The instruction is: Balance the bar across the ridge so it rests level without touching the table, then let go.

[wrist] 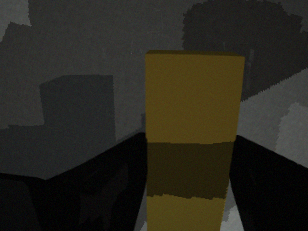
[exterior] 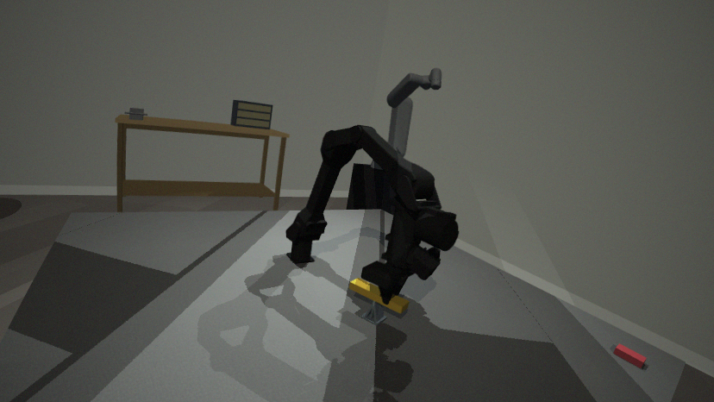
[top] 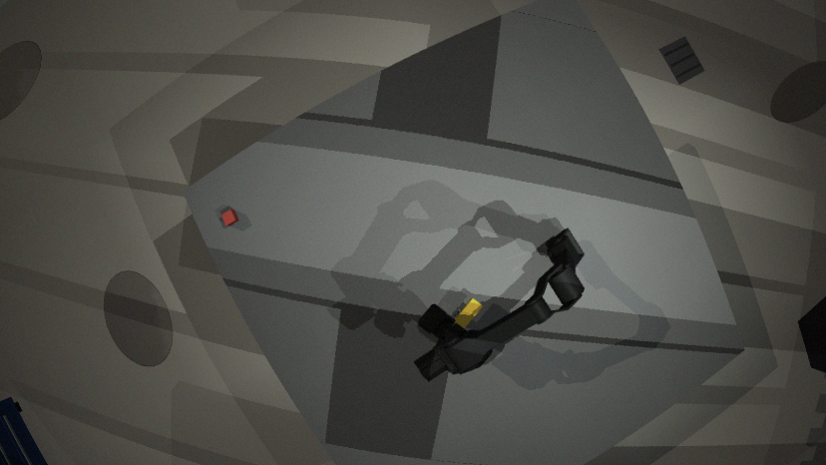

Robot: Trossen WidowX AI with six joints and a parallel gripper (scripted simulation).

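Right now the yellow bar is 3 cm behind my gripper tip and 1 cm to the right of it. Round my gripper tip: red block 54 cm to the right, 38 cm ahead, 4 cm below.
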